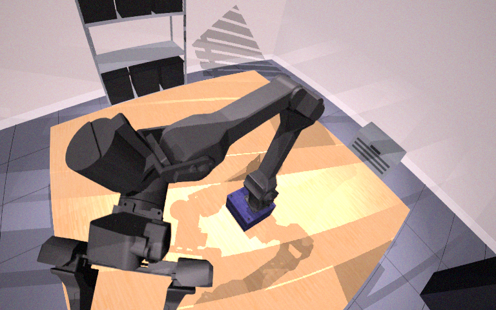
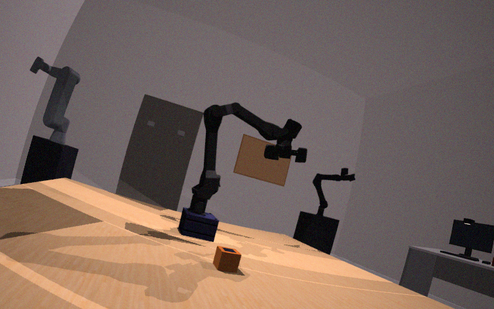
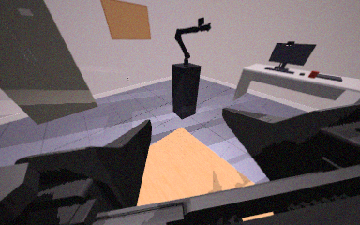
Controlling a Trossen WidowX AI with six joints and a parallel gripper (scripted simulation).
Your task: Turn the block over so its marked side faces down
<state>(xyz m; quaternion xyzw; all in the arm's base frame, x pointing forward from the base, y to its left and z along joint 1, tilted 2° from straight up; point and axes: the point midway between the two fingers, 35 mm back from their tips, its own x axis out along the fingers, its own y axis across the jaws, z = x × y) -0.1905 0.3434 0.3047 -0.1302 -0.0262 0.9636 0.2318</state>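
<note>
My gripper tip is 54 cm short of the orange block, 27 cm to the left of it and 35 cm above it.
</note>
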